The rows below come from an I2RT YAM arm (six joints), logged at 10 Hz.
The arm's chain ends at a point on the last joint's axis. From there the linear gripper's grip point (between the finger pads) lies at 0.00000 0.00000 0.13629 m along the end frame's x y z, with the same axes.
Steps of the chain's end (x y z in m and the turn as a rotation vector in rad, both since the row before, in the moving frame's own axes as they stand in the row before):
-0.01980 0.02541 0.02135 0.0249 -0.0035 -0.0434
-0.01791 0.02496 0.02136 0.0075 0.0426 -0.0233
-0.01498 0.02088 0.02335 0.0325 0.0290 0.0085
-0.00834 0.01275 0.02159 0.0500 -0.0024 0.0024
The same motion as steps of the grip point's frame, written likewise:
-0.02035 0.02203 0.02131 0.0249 -0.0035 -0.0434
-0.01212 0.02387 0.02123 0.0075 0.0426 -0.0233
-0.01101 0.01647 0.02322 0.0325 0.0290 0.0085
-0.00866 0.00594 0.02142 0.0500 -0.0024 0.0024

